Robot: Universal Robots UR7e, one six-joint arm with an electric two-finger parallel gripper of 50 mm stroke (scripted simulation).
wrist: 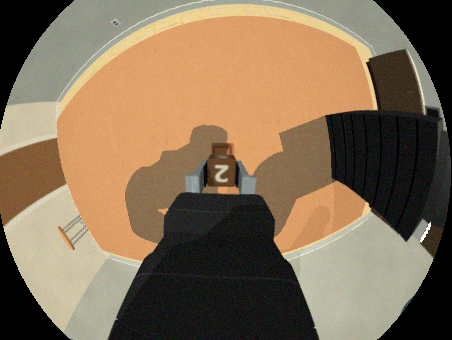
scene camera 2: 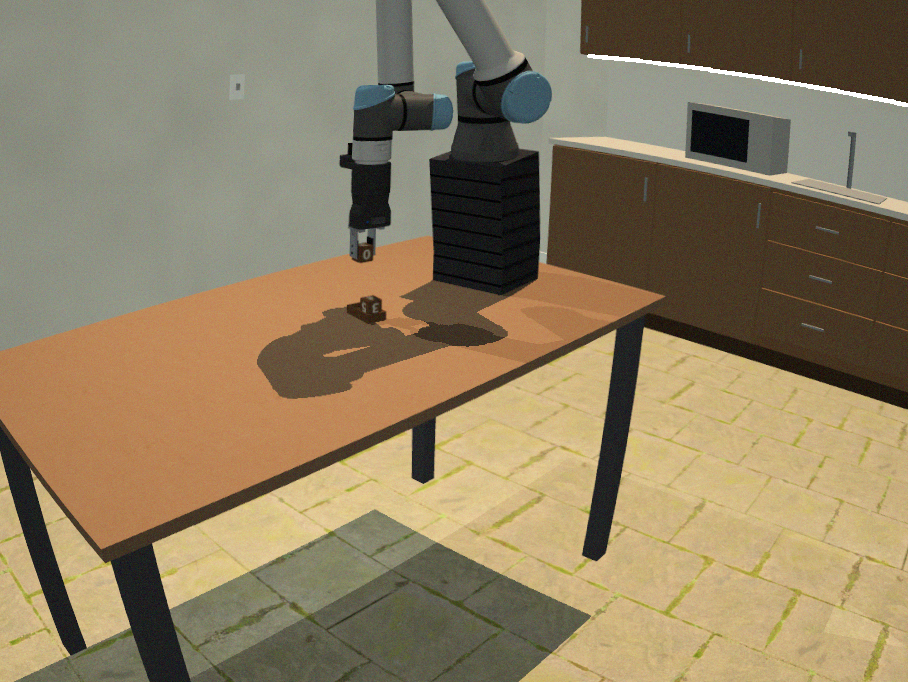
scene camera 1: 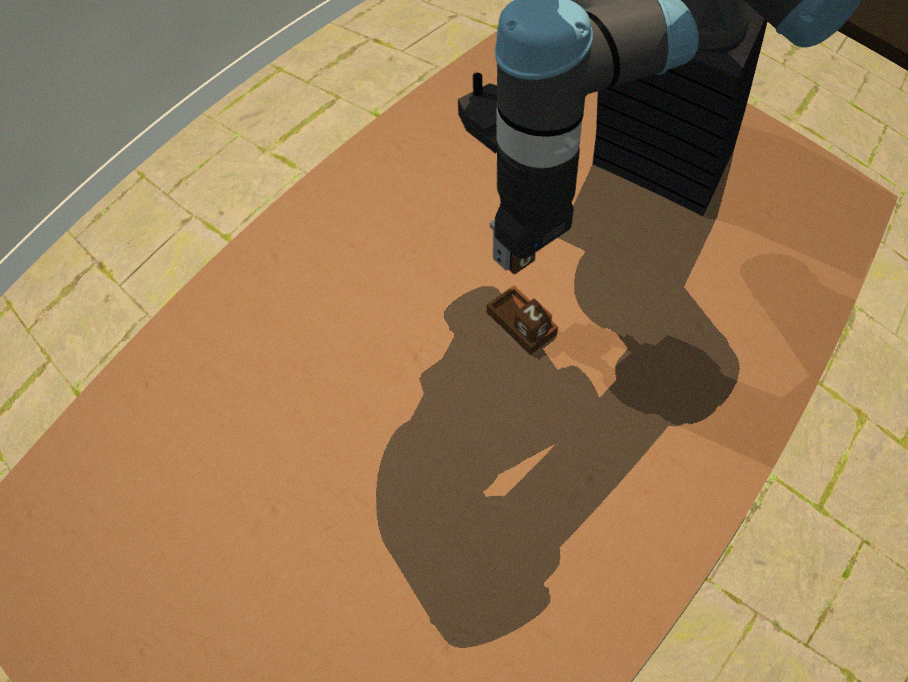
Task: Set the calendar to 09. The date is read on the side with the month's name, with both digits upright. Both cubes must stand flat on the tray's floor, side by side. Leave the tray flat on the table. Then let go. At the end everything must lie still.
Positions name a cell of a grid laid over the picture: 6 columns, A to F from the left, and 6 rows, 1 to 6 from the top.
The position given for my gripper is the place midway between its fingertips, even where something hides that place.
Labels:
My gripper shows in the wrist view (C3), in scene camera 2 (C3) and in scene camera 1 (D3).

